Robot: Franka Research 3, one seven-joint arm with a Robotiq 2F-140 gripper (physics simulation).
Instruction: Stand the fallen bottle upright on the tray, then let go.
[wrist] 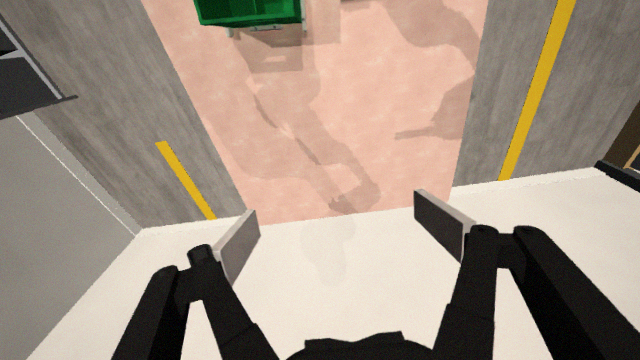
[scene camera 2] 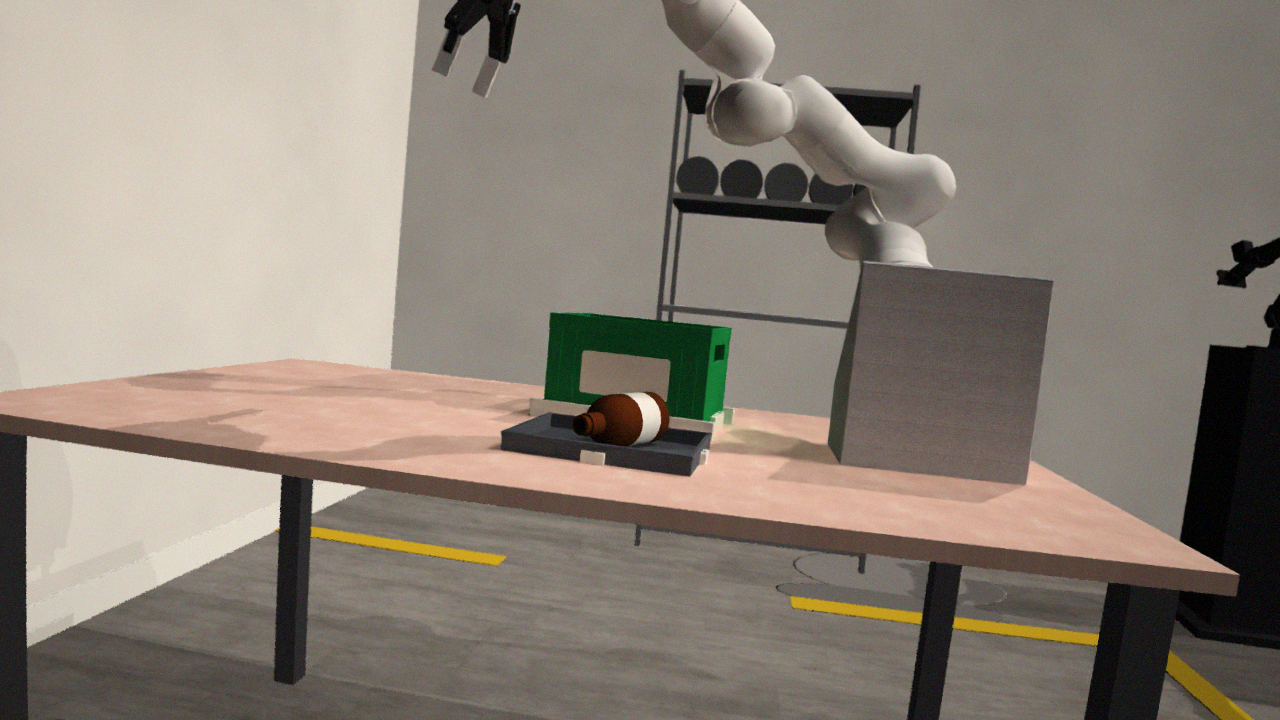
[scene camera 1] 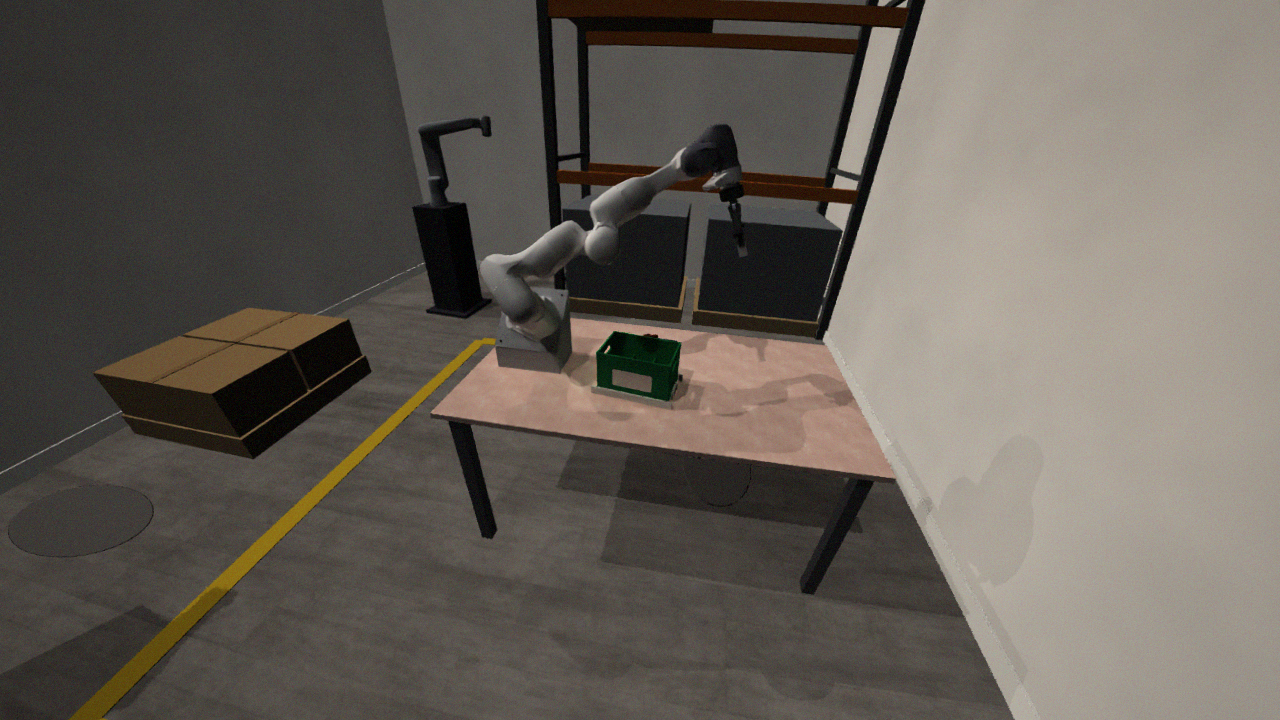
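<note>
A brown bottle (scene camera 2: 617,420) with a white label lies on its side on the dark tray (scene camera 2: 528,440), its neck toward the left in scene camera 2. In scene camera 1 the bottle and tray are mostly hidden behind the green crate. My gripper (scene camera 1: 741,252) (scene camera 2: 462,80) (wrist: 334,213) is open and empty. It hangs high above the table, well away from the bottle and the tray. The bottle does not show in the wrist view.
A green crate (scene camera 1: 637,365) (scene camera 2: 702,371) (wrist: 250,12) stands right beside the tray, as tall as or taller than the lying bottle. The arm's grey base block (scene camera 1: 537,351) (scene camera 2: 944,376) stands on the table (scene camera 1: 760,416) (scene camera 2: 402,429) (wrist: 380,90). A pale wall (scene camera 1: 1074,268) rises at one table end.
</note>
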